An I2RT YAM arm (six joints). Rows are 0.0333 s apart.
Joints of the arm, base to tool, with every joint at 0 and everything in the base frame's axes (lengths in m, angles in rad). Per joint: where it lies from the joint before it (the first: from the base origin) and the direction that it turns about. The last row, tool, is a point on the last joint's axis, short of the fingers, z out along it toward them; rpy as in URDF.
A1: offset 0 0 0.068 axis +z
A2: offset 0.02 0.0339 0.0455 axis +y
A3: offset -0.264 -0.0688 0 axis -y
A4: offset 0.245 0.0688 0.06 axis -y
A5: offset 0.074 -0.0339 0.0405 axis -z
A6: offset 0.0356 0 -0.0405 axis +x
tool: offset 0 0 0 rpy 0 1.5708 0
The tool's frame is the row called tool.
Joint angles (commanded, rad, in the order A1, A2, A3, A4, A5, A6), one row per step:
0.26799, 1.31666, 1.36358, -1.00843, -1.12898, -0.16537
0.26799, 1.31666, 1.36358, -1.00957, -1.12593, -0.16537
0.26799, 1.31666, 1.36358, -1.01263, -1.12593, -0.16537
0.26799, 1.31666, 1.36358, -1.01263, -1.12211, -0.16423
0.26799, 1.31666, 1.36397, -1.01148, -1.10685, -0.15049
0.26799, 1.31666, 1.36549, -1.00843, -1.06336, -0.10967
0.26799, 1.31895, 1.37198, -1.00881, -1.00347, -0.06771
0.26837, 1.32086, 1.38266, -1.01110, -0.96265, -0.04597
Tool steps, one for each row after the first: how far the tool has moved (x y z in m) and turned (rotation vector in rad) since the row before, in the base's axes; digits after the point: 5 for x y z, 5 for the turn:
-0.00001, -0.00005, -0.00014, -0.00271, 0.00044, -0.00174
-0.00022, -0.00006, -0.00016, -0.00081, 0.00295, 0.00000
0.00008, -0.00004, -0.00010, -0.00303, 0.00023, -0.00258
0.00041, -0.00013, -0.00023, -0.01163, 0.00800, -0.01367
0.00117, -0.00043, -0.00052, -0.03223, 0.02385, -0.04050
0.00185, -0.00062, -0.00013, -0.04384, 0.02139, -0.05203
0.00118, -0.00041, 0.00161, -0.02841, 0.00424, -0.03310

